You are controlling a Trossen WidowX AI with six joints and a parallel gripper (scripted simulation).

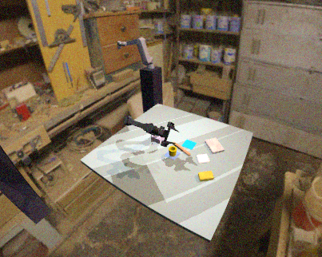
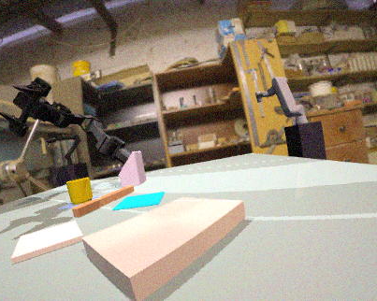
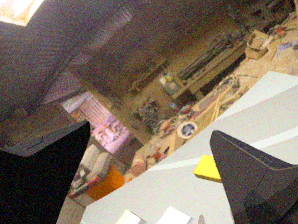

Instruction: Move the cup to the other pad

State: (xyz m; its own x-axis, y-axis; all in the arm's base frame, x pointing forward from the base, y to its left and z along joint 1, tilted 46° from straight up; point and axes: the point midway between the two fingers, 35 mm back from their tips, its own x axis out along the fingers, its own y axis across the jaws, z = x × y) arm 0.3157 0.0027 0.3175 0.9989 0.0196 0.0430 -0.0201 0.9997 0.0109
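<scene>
Now: gripper tip 11 cm past the yellow cup, 12 cm to the right of it and 29 cm above it. Round my gripper tip: yellow block (26 cm ahead, 3 cm to the left, 31 cm below); then orange stick (8 cm behind, 22 cm to the left, 32 cm below); then pale blue pad (11 cm behind, 12 cm to the left, 33 cm below).
</scene>
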